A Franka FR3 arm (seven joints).
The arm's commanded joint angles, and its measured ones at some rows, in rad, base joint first. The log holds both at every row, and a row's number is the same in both.
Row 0, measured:
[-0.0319, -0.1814, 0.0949, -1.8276, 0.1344, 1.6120, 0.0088]
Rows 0 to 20, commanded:
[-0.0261, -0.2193, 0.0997, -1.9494, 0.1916, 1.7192, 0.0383]
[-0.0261, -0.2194, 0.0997, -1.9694, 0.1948, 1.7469, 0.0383]
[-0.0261, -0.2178, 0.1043, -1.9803, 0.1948, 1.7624, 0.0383]
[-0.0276, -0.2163, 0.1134, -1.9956, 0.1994, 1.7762, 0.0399]
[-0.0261, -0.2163, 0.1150, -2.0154, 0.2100, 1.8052, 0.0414]
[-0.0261, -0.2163, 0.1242, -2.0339, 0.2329, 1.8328, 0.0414]
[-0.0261, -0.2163, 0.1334, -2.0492, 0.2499, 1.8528, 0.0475]
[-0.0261, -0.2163, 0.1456, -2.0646, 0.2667, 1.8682, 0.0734]
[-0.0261, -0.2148, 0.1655, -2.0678, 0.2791, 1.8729, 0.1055]
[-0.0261, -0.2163, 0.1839, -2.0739, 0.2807, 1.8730, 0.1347]
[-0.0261, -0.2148, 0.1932, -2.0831, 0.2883, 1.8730, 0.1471]
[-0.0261, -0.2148, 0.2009, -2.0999, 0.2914, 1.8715, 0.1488]
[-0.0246, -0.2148, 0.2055, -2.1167, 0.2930, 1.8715, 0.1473]
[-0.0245, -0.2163, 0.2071, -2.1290, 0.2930, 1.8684, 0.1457]
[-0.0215, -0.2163, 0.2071, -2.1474, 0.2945, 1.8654, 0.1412]
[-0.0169, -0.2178, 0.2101, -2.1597, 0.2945, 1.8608, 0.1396]
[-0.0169, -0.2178, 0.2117, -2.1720, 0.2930, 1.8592, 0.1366]
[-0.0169, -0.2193, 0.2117, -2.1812, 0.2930, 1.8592, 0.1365]
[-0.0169, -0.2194, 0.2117, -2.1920, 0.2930, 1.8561, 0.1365]
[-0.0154, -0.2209, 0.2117, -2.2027, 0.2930, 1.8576, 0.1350]
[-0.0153, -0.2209, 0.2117, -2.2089, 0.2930, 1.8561, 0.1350]
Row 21, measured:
[-0.0215, -0.1846, 0.2139, -2.1527, 0.2726, 1.8439, 0.1382]
